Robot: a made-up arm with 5 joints. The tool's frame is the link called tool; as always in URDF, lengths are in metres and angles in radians. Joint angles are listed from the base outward. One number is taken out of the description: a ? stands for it. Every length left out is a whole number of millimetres.
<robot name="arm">
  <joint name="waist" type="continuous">
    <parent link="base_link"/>
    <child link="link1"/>
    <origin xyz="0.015 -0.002 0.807" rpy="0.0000 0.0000 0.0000"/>
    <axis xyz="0 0 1"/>
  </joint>
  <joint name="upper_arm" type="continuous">
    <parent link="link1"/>
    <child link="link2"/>
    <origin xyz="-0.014 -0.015 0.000" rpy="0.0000 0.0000 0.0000"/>
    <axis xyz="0 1 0"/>
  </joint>
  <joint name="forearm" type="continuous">
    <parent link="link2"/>
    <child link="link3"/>
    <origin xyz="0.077 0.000 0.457" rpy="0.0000 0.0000 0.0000"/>
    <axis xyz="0 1 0"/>
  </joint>
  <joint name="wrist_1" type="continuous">
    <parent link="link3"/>
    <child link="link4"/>
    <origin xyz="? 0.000 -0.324" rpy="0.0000 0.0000 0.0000"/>
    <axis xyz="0 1 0"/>
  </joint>
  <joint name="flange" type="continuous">
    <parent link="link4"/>
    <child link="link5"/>
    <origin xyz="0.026 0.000 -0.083" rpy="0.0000 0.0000 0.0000"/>
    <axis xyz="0 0 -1"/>
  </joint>
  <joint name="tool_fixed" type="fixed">
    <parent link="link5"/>
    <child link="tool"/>
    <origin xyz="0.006 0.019 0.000" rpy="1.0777 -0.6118 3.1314"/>
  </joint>
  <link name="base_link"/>
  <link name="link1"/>
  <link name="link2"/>
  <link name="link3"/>
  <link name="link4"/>
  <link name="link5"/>
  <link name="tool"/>
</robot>
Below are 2 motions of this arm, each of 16 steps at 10 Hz.
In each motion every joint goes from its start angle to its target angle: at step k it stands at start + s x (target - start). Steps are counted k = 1, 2, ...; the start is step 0. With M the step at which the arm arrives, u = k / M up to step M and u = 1 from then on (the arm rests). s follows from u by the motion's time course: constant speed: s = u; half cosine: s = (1 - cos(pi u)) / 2; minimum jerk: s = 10 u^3 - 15 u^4 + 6 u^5.
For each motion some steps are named. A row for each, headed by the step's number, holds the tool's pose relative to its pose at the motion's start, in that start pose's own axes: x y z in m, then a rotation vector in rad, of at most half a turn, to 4 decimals.
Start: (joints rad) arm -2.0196 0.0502 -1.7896 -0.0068 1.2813
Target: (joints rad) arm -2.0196 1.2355 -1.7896 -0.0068 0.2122
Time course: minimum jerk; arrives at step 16
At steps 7, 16:
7: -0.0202 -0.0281 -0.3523 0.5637 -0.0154 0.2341
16: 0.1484 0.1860 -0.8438 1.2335 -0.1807 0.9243

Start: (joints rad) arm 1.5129 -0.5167 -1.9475 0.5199 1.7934
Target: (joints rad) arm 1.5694 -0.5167 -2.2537 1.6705 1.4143
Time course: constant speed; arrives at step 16
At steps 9, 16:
9: 0.0190 0.0175 0.0078 0.5073 -0.0797 -0.0749
16: 0.0419 0.0490 0.0167 0.9026 -0.1819 -0.0731

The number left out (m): 0.048
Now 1 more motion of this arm.
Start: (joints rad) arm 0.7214 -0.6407 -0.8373 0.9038 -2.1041
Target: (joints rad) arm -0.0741 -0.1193 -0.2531 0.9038 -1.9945
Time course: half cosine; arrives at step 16
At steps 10, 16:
10: -0.0802 -0.1923 0.0642 -0.9414 0.0290 -0.2718
16: -0.1228 -0.2209 0.1288 -1.3127 0.0229 -0.5090

